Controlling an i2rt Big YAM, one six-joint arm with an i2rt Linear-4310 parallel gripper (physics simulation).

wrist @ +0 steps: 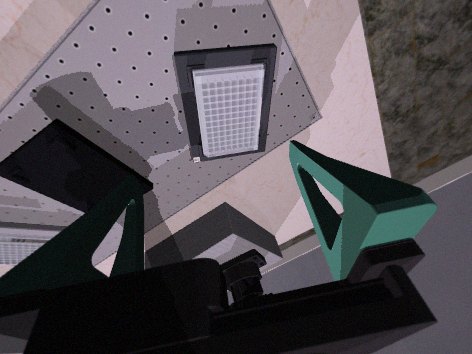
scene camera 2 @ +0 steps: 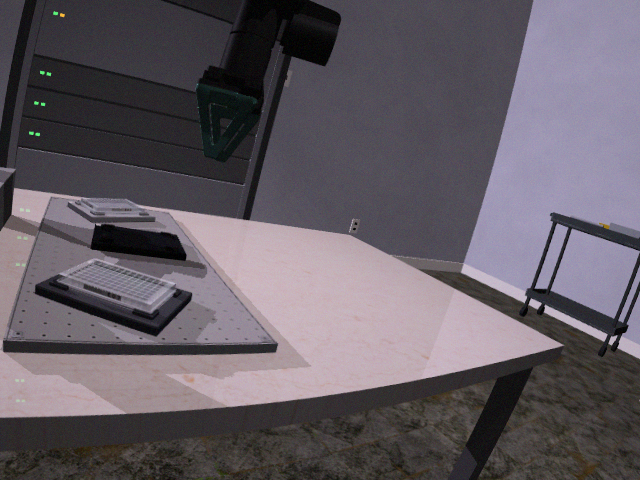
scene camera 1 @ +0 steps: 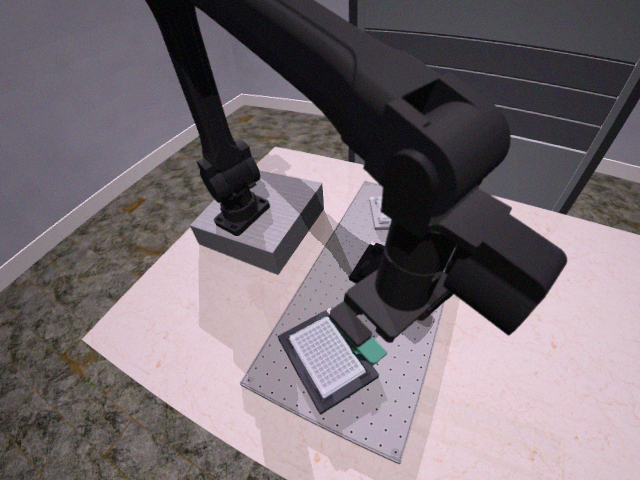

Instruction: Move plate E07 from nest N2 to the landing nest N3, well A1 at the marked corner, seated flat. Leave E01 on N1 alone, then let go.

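The clear 96-well plate E07 (scene camera 1: pixel 326 356) (scene camera 2: pixel 118 284) (wrist: pixel 231 112) sits in the dark nest N2 (scene camera 1: pixel 351 385) (scene camera 2: pixel 103 308) (wrist: pixel 225 56) at the near end; its label is not readable. A small white tag marks one nest corner in the wrist view. The black nest N3 (scene camera 1: pixel 367 263) (scene camera 2: pixel 136 241) (wrist: pixel 65 155), in the middle, is empty and partly hidden by the arm in scene camera 1. Plate E01 (scene camera 2: pixel 113 205) (wrist: pixel 12 250) sits on the grey nest N1 (scene camera 1: pixel 382 225) (scene camera 2: pixel 124 219) at the far end. My gripper (scene camera 1: pixel 371 350) (scene camera 2: pixel 219 155) (wrist: pixel 213 164) is open and empty, well above the board.
The nests stand on a perforated board (scene camera 1: pixel 392 413) (scene camera 2: pixel 217 330) (wrist: pixel 120 60). The arm's base block (scene camera 1: pixel 232 253) stands to the board's left in scene camera 1. A dark rack (scene camera 1: pixel 594 149) (scene camera 2: pixel 256 170) stands behind the table. A cart (scene camera 2: pixel 578 310) stands at the far right.
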